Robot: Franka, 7 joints.
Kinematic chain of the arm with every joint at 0, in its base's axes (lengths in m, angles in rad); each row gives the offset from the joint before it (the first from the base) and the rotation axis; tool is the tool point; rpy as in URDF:
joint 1: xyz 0 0 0.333 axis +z
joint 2: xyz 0 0 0 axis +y
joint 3: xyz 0 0 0.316 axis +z
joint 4: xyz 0.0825 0 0 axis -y
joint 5: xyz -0.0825 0 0.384 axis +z
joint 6: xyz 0 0 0 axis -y
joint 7: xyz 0.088 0 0 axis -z
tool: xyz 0 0 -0.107 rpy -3.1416 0 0
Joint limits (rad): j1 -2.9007..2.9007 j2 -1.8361..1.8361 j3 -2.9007..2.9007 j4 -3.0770..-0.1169 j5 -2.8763..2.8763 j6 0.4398..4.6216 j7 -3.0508..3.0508
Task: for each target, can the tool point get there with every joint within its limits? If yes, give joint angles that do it. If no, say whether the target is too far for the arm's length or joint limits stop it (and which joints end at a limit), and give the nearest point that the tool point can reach.
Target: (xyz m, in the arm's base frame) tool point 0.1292 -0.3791 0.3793
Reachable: yes | joints 0.3742 1.5218 -1.3770 -2.5447 -1.4091 1.3292 1.3295
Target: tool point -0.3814 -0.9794 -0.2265
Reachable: no: too far | nearest point -0.2748 -0.7057 -0.0701 | short by 0.333 m
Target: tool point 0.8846 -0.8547 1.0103
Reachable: no: too far | nearest point 0.5404 -0.5222 0.7468 | short by 0.546 m
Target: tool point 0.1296 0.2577 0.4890
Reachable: yes | joints 1.6102 -1.0930 -0.6962 -2.8394 -2.0428 2.9252 1.4565
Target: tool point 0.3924 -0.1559 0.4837
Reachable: yes | joints -1.8864 -0.9285 0.9479 -2.4502 -1.4122 3.8605 1.5816
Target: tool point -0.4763 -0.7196 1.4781
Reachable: no: too far | nearest point -0.2850 -0.4305 1.0181 | short by 0.576 m
